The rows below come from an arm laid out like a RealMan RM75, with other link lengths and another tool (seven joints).
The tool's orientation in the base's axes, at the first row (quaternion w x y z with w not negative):
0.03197, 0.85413, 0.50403, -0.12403
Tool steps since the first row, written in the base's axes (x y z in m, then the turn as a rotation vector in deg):
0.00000, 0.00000, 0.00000, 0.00, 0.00, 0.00
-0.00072, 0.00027, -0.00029, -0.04, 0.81, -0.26
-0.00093, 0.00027, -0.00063, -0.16, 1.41, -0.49
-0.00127, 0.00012, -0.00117, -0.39, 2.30, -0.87
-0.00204, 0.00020, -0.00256, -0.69, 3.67, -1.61
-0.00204, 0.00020, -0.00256, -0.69, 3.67, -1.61
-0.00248, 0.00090, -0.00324, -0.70, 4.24, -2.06
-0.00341, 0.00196, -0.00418, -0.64, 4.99, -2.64
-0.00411, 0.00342, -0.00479, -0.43, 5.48, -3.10
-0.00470, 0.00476, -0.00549, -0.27, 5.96, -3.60
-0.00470, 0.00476, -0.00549, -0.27, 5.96, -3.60
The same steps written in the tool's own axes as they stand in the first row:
0.00000, 0.00000, 0.00000, 0.00, 0.00, 0.00
-0.00003, -0.00074, 0.00036, 0.74, -0.41, 0.11
-0.00004, -0.00090, 0.00073, 1.25, -0.80, 0.25
-0.00020, -0.00108, 0.00134, 1.99, -1.40, 0.50
-0.00015, -0.00169, 0.00281, 3.21, -2.28, 1.02
-0.00015, -0.00169, 0.00281, 3.21, -2.28, 1.02
0.00042, -0.00237, 0.00342, 3.80, -2.54, 1.36
0.00112, -0.00363, 0.00430, 4.61, -2.81, 1.77
0.00219, -0.00491, 0.00476, 5.23, -2.84, 2.09
0.00323, -0.00603, 0.00530, 5.84, -2.90, 2.46
0.00323, -0.00603, 0.00530, 5.84, -2.90, 2.46

